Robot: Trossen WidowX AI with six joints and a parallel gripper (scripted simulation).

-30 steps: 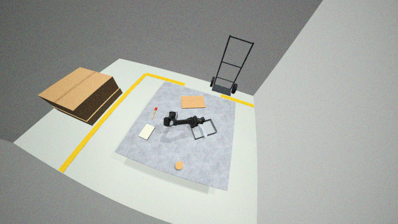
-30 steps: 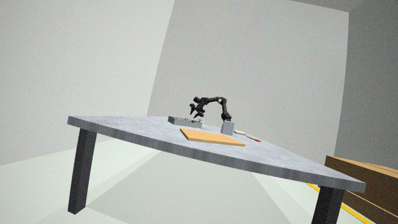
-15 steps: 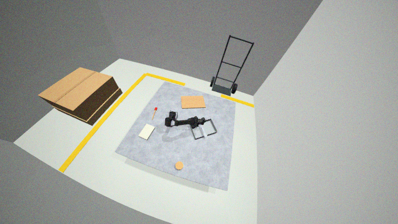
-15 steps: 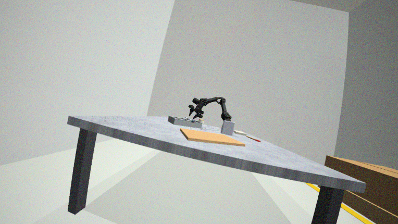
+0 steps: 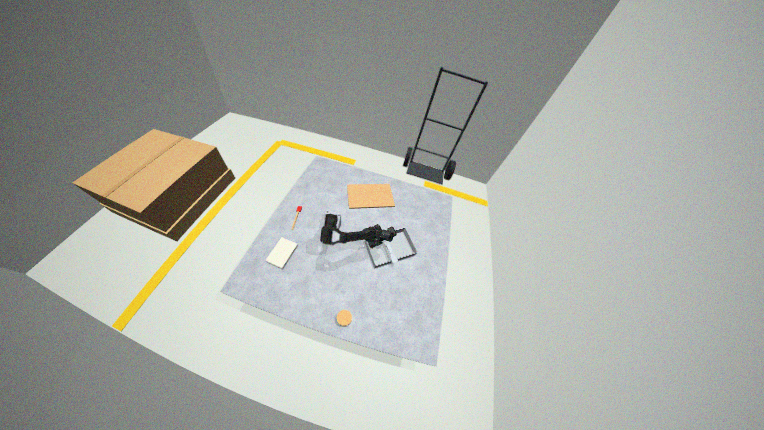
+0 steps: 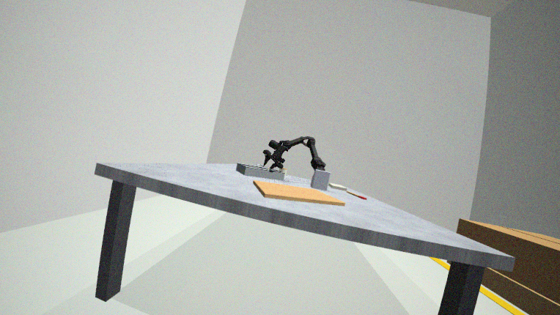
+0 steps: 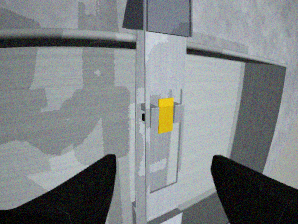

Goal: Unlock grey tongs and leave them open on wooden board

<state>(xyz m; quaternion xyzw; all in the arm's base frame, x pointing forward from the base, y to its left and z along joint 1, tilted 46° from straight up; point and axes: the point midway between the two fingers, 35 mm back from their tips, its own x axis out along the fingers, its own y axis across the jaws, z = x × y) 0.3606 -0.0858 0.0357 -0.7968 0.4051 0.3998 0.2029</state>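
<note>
My gripper tip is now 20 mm to the right of the yellow lock piece and 20 mm past it. Round my gripper tip: wooden board 420 mm to the left, 160 mm behind, 60 mm below; then red-tipped match 650 mm behind, 120 mm to the left, 60 mm below; then roasting tin 40 mm below, 40 mm ahead, 20 mm to the right.
</note>
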